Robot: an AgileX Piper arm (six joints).
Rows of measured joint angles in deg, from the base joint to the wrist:
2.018, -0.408, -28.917, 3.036, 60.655, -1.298
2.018, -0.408, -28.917, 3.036, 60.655, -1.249
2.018, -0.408, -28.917, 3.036, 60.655, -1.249
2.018, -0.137, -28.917, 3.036, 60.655, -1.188
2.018, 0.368, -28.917, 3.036, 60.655, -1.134
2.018, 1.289, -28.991, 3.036, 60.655, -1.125
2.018, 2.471, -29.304, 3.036, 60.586, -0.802
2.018, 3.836, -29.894, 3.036, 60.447, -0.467
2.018, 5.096, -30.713, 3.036, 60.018, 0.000
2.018, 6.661, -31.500, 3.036, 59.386, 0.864
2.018, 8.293, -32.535, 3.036, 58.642, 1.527
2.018, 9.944, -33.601, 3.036, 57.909, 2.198
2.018, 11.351, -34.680, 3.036, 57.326, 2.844
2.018, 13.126, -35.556, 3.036, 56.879, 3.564
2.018, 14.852, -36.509, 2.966, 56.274, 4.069
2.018, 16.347, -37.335, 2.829, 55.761, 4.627
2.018, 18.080, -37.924, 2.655, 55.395, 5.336
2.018, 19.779, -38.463, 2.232, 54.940, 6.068
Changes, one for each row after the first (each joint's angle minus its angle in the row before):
0.000, 0.000, 0.000, 0.000, 0.000, 0.049
0.000, 0.000, 0.000, 0.000, 0.000, 0.000
0.000, 0.271, 0.000, 0.000, 0.000, 0.061
0.000, 0.505, 0.000, 0.000, 0.000, 0.054
0.000, 0.921, -0.074, 0.000, 0.000, 0.009
0.000, 1.182, -0.313, 0.000, -0.069, 0.323
0.000, 1.365, -0.590, 0.000, -0.139, 0.335
0.000, 1.260, -0.819, 0.000, -0.429, 0.467
0.000, 1.565, -0.787, 0.000, -0.632, 0.864
0.000, 1.632, -1.035, 0.000, -0.744, 0.663
0.000, 1.651, -1.066, 0.000, -0.733, 0.671
0.000, 1.407, -1.079, 0.000, -0.583, 0.646
0.000, 1.775, -0.876, 0.000, -0.447, 0.720
0.000, 1.726, -0.953, -0.070, -0.605, 0.505
0.000, 1.495, -0.826, -0.137, -0.513, 0.558
0.000, 1.733, -0.589, -0.174, -0.366, 0.709
0.000, 1.699, -0.539, -0.423, -0.455, 0.732

